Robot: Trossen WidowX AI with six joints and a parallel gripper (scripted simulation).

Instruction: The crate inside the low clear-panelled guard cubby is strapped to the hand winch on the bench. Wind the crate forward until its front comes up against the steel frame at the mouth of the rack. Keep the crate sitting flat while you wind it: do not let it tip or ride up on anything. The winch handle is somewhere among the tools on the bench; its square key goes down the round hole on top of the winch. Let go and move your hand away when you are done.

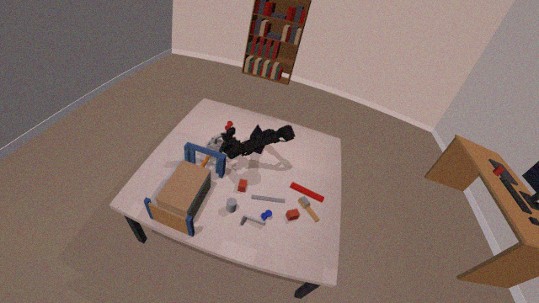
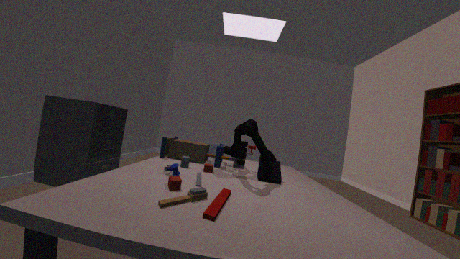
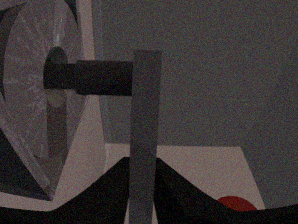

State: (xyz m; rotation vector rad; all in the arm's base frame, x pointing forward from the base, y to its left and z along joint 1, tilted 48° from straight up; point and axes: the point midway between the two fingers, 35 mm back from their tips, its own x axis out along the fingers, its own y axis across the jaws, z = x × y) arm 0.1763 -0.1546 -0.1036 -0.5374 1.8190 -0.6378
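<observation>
Right now my gripper tip is 40 mm below the red knob, 40 mm past it and 30 mm to the right of it. The rest, counted from my gripper tip: blue frame 200 mm ahead, 30 mm below; winch handle 10 mm to the left, 10 mm behind, 10 mm above; grey winch 100 mm below, 30 mm ahead, 20 mm to the right.
</observation>
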